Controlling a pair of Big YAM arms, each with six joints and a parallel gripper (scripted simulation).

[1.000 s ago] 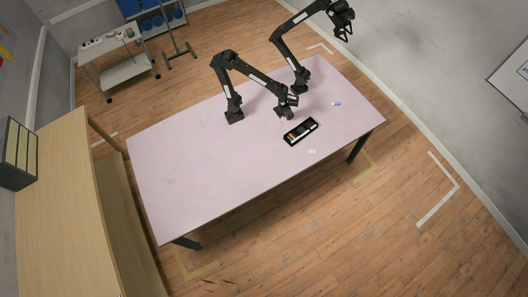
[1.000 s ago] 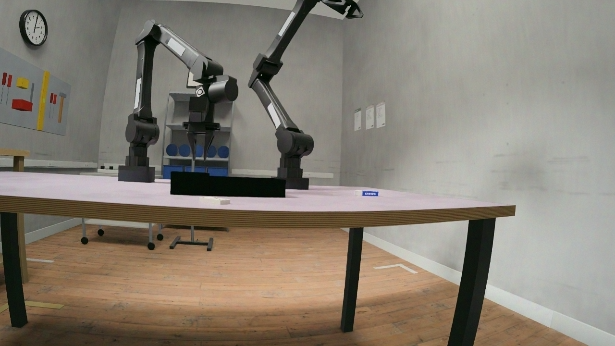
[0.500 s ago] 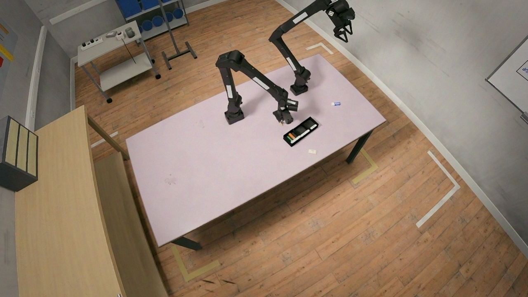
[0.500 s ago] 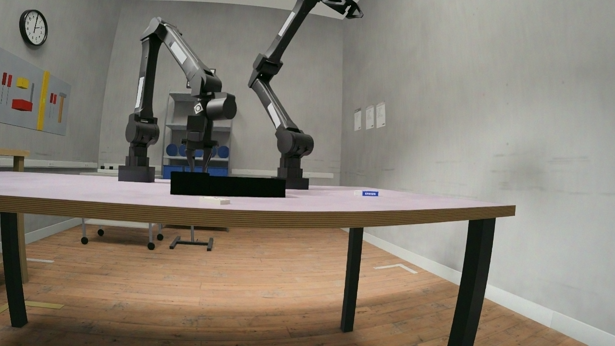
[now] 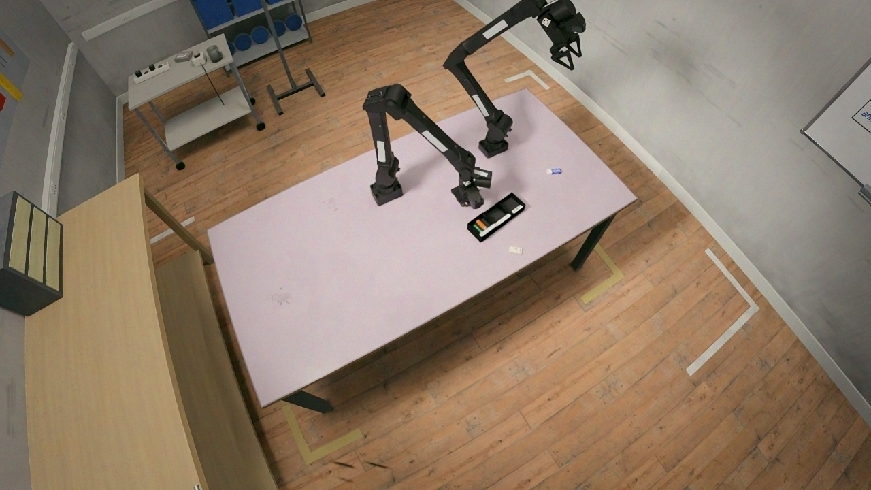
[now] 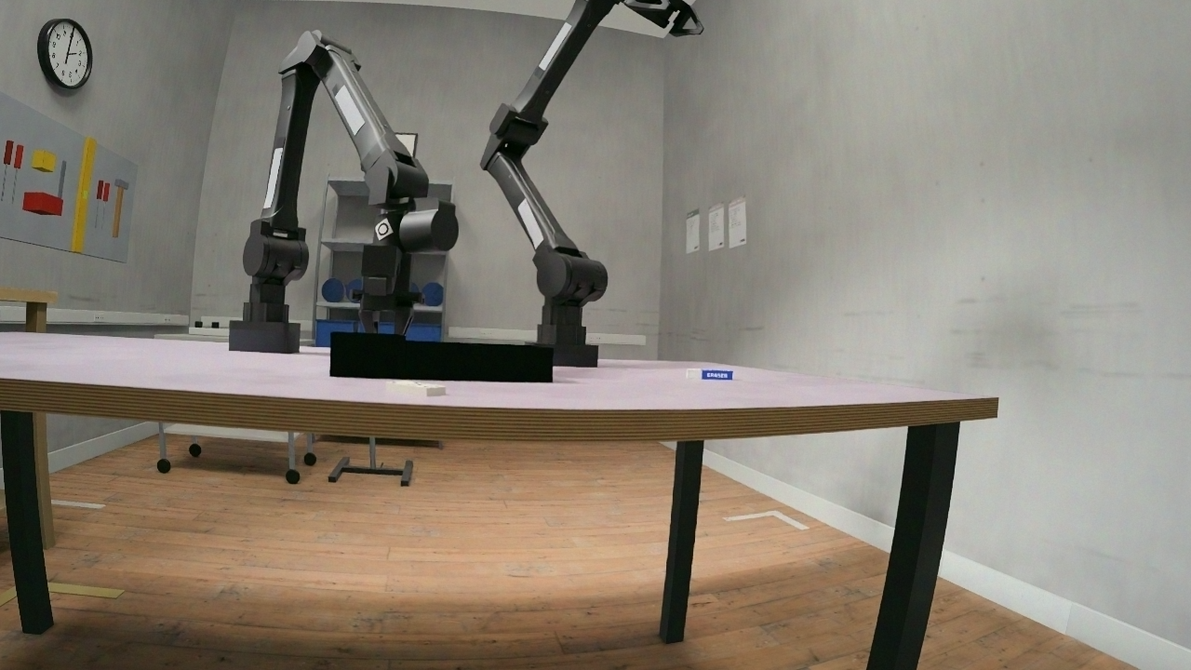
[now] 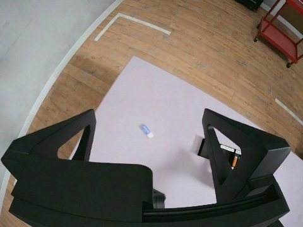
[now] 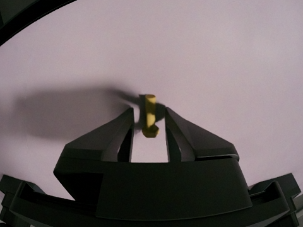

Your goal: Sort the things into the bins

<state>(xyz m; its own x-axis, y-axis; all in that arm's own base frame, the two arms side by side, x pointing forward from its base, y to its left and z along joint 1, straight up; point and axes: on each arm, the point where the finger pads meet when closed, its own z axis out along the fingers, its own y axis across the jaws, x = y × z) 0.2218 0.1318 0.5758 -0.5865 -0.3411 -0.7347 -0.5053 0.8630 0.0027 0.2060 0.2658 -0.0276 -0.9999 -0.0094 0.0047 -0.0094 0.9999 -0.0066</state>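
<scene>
The brass bolt is 1 cm behind my right hand. Round my right hand: eraser: 45 cm to the left, 4 cm ahead; then orange battery: 13 cm ahead, 1 cm to the left; then white die: 29 cm ahead, 7 cm to the left, 1 cm below.
</scene>
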